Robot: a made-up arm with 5 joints. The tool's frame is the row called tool. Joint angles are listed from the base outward. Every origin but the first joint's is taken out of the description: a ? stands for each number. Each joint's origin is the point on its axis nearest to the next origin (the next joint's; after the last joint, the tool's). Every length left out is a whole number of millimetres.
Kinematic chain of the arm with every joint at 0, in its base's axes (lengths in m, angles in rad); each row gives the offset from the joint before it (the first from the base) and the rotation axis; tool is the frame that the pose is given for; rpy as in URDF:
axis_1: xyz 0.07 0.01 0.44 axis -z
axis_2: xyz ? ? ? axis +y
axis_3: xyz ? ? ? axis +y
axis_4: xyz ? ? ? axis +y
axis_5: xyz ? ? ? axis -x
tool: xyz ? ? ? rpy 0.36 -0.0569 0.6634
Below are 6 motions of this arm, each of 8 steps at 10 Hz.
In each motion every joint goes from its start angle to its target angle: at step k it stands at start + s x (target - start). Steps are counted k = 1, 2, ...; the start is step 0. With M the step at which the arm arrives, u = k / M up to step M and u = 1 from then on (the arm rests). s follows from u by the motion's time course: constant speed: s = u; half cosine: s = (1 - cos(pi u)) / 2; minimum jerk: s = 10 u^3 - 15 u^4 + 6 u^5.
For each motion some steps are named. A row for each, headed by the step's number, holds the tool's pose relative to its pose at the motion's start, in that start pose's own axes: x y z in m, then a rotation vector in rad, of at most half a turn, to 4 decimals.
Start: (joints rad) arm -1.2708 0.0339 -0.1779 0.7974 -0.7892
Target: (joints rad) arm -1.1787 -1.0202 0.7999 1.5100 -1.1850
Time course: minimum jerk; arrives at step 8
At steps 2, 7, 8:
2: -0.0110 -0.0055 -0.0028 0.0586 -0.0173 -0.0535
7: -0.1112 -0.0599 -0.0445 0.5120 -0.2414 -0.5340
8: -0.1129 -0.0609 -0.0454 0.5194 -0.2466 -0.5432

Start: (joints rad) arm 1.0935 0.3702 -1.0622 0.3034 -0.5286
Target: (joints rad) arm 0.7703 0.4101 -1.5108 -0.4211 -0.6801
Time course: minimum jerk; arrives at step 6
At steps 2, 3, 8:
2: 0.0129 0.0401 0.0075 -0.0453 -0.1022 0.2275
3: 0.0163 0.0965 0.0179 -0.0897 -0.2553 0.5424
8: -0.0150 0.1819 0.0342 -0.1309 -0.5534 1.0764

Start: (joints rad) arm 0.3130 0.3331 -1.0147 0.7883 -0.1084
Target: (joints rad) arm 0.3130 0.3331 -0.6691 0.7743 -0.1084
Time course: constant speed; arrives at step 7
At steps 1, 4, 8:
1: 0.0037 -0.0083 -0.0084 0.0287 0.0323 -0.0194
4: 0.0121 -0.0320 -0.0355 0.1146 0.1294 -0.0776
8: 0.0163 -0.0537 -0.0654 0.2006 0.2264 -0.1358

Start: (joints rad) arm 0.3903 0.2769 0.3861 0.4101 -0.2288
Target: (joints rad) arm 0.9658 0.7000 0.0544 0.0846 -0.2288
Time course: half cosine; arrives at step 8
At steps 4, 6, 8:
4: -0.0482 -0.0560 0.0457 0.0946 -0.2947 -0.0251
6: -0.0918 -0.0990 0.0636 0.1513 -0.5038 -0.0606
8: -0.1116 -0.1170 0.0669 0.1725 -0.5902 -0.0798

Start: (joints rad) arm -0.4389 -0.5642 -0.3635 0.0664 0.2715
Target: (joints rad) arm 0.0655 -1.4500 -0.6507 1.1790 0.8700
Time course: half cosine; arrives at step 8
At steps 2, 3, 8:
2: -0.0179 0.0035 0.0276 -0.1120 0.0729 -0.0723
3: -0.0386 0.0147 0.0546 -0.2333 0.1577 -0.1529
8: -0.1171 0.1228 0.1001 -0.7155 0.5660 -0.5004

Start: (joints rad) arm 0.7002 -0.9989 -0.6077 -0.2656 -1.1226
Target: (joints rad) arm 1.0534 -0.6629 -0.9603 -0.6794 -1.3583
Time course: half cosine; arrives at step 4
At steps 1, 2, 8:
1: 0.0036 0.0030 -0.0006 -0.0144 0.0232 0.0610
2: 0.0106 0.0108 -0.0043 -0.0326 0.0940 0.2075
8: 0.0152 0.0222 -0.0137 -0.0180 0.2276 0.4057

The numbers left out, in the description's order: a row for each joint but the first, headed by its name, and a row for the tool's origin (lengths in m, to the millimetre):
axis_2: 0.07 0.01 0
axis_3: 0.01 0 0.06
axis_4: 0.15 0 0
axis_5: 0.11 0 0.01
tool: 0 -0.01 0.02

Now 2 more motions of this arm.
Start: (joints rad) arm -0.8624 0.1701 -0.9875 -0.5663 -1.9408
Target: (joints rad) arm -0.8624 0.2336 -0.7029 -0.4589 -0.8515
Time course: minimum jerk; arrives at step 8
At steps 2, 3, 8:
2: -0.0068 -0.0015 0.0059 -0.1002 0.0404 -0.0571
3: -0.0181 -0.0036 0.0149 -0.2594 0.1142 -0.1586
8: -0.0683 -0.0108 0.0419 -0.8171 0.5279 -0.6533

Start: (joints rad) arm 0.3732 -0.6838 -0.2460 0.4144 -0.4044
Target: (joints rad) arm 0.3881 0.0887 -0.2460 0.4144 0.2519
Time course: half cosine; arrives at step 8
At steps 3, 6, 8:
3: 0.0058 -0.0518 -0.0402 -0.0249 0.2583 -0.1764
6: -0.0159 -0.1289 -0.1267 -0.0253 0.7666 -0.3893
8: -0.0285 -0.1449 -0.1519 -0.0147 0.9109 -0.4225

